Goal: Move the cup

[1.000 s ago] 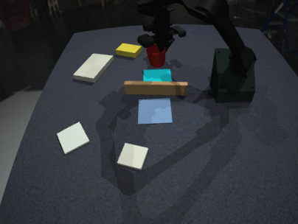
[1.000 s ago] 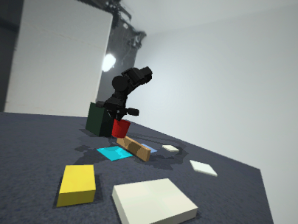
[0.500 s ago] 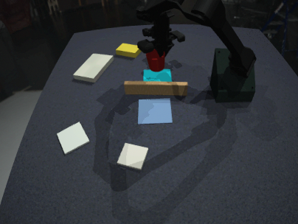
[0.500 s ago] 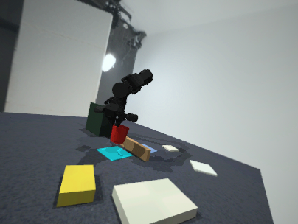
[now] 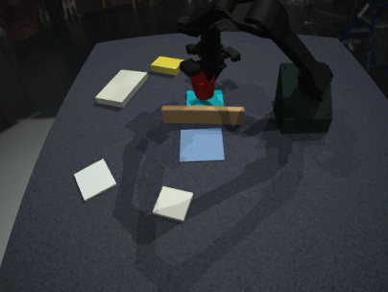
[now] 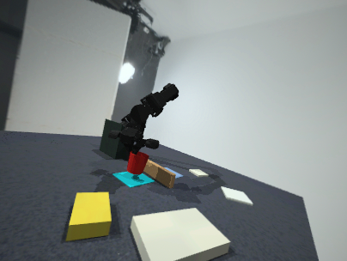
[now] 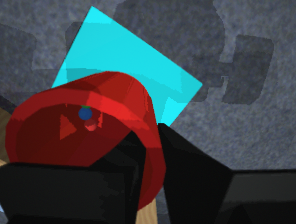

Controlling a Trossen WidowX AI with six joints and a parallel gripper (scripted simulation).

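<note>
Now: gripper tip 40 mm short of the blue marble, 30 mm to the right of it and 20 mm above it. From my gripper tip the other things lie so: red cup: 30 mm ahead, 20 mm to the left; cyan pad: 20 mm ahead, 20 mm to the left, 70 mm below; wooden bar: 30 mm ahead, 110 mm to the left, 50 mm below.
</note>
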